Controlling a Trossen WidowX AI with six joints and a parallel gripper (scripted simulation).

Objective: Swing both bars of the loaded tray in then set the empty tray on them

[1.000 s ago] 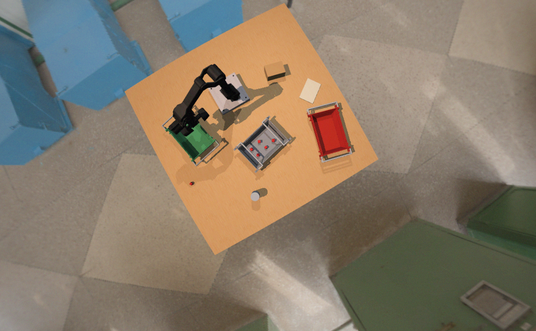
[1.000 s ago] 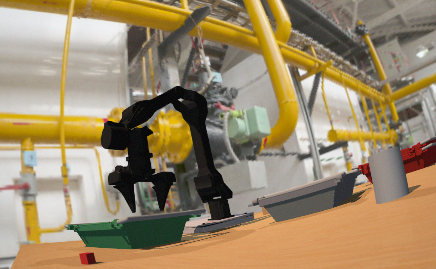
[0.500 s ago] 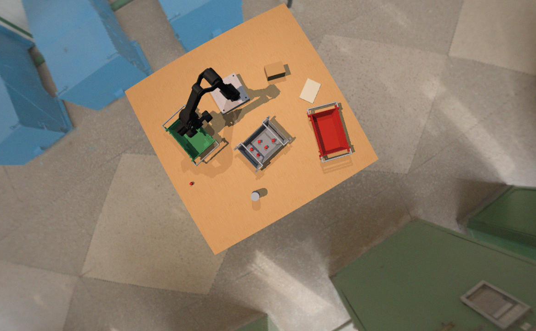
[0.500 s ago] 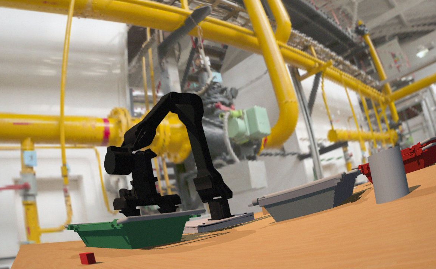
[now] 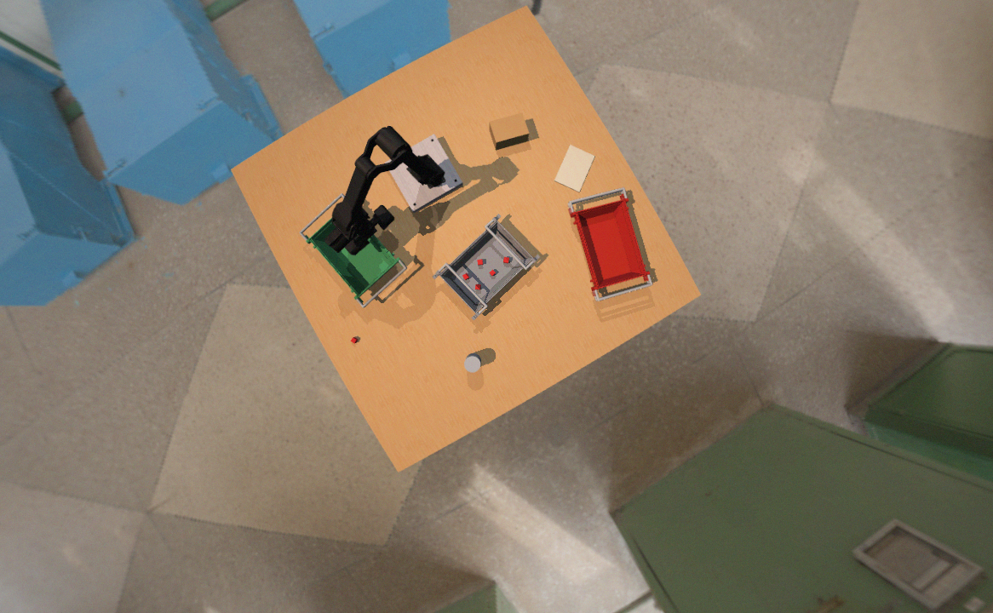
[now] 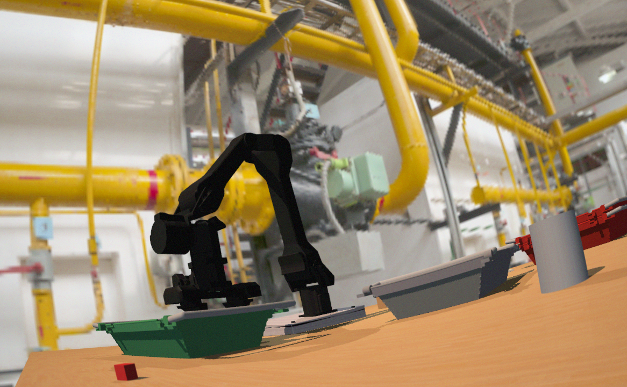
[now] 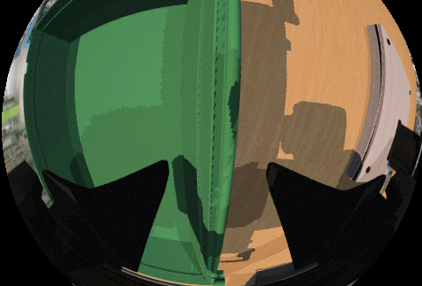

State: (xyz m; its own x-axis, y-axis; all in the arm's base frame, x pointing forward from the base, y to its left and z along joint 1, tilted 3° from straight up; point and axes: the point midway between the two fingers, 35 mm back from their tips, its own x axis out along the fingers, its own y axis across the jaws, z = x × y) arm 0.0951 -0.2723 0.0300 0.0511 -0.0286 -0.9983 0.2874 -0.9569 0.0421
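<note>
Now: gripper tip 8 cm to the left of the green tray, 3 cm below it and 3 cm short of it. From my gripper tip the other things lie so: cardboard box 58 cm to the left, 14 cm behind, 2 cm above; red block 30 cm ahead, 23 cm to the right; grey cylinder 55 cm ahead, 12 cm to the left, 2 cm above.
</note>
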